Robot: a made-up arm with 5 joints.
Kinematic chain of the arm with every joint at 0, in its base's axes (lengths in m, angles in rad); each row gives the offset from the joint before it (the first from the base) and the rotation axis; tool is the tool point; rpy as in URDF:
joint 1: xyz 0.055 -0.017 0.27 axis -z
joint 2: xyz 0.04 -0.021 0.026 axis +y
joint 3: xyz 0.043 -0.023 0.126 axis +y
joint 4: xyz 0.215 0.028 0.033 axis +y
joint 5: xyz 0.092 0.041 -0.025 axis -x
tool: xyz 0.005 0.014 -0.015 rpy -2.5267 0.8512 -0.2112
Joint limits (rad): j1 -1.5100..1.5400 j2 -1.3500..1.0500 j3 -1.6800..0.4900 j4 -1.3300..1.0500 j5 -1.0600..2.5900
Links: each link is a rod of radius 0.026 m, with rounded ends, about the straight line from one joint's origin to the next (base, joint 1, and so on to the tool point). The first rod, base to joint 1, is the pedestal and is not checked.
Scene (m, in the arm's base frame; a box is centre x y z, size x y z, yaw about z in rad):
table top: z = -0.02
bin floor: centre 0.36 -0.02 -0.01 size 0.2 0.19 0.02 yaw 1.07
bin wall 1: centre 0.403 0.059 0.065 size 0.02 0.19 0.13 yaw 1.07
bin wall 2: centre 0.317 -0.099 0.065 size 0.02 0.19 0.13 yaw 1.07
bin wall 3: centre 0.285 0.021 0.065 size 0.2 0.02 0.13 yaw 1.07
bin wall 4: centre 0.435 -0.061 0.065 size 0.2 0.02 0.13 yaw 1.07
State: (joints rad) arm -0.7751 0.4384 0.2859 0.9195 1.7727
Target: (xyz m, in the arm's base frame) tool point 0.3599 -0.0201 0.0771
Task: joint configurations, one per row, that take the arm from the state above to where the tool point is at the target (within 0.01 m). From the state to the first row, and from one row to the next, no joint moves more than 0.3 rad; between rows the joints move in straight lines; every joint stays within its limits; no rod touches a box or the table.
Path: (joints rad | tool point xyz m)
1: -0.5054 0.4398 0.2362 0.9116 1.7786 | 0.2996 0.1269 0.1865
2: -0.2356 0.4411 0.1865 0.9038 1.7844 | 0.3396 0.0589 0.1937
3: 0.0341 0.4425 0.1367 0.8959 1.7903 | 0.3599 -0.0201 0.2014
4: 0.0332 0.6987 0.0632 0.6670 1.8199 | 0.3666 -0.0203 0.1393
5: 0.0322 0.9550 -0.0103 0.4380 1.8495 | 0.3599 -0.0201 0.0771

